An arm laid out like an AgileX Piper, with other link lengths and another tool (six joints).
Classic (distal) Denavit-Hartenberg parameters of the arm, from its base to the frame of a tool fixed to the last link. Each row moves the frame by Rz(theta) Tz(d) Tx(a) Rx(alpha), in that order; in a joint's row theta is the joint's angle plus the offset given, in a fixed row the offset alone. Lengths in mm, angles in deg.
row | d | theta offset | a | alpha
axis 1 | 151.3 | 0 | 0 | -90
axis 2 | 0 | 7.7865 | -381.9 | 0
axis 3 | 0 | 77.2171 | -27.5 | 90
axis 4 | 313.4 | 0 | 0 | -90
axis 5 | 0 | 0 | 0 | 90
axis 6 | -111.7 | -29.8 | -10.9 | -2.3
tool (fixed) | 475.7 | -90 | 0 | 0
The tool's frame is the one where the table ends.
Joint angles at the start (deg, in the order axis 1, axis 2, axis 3, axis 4, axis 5, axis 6):
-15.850 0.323 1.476 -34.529 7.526 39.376
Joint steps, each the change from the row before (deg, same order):
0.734 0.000 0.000 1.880 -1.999 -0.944
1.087 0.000 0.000 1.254 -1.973 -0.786
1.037 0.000 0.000 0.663 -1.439 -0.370
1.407 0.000 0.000 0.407 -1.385 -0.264
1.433 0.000 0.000 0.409 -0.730 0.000
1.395 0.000 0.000 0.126 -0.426 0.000
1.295 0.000 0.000 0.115 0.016 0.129
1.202 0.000 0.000 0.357 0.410 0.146
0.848 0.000 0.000 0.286 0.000 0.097
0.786 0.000 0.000 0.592 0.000 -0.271
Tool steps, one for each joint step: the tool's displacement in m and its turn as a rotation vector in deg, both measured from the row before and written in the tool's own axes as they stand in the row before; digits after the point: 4 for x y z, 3 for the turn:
-0.0066 -0.0142 -0.0009 2.277 -1.195 0.805
-0.0075 -0.0147 -0.0010 2.392 -1.376 0.356
-0.0063 -0.0113 -0.0007 1.844 -1.176 0.232
-0.0079 -0.0116 -0.0008 1.931 -1.480 0.114
-0.0073 -0.0077 -0.0006 1.299 -1.413 0.429
-0.0070 -0.0055 -0.0005 0.966 -1.338 0.170
-0.0061 -0.0026 -0.0003 0.491 -1.192 0.305
-0.0053 0.0000 -0.0002 0.068 -1.058 0.571
-0.0040 -0.0018 -0.0002 0.329 -0.787 0.417
-0.0037 -0.0016 -0.0002 0.299 -0.731 0.353

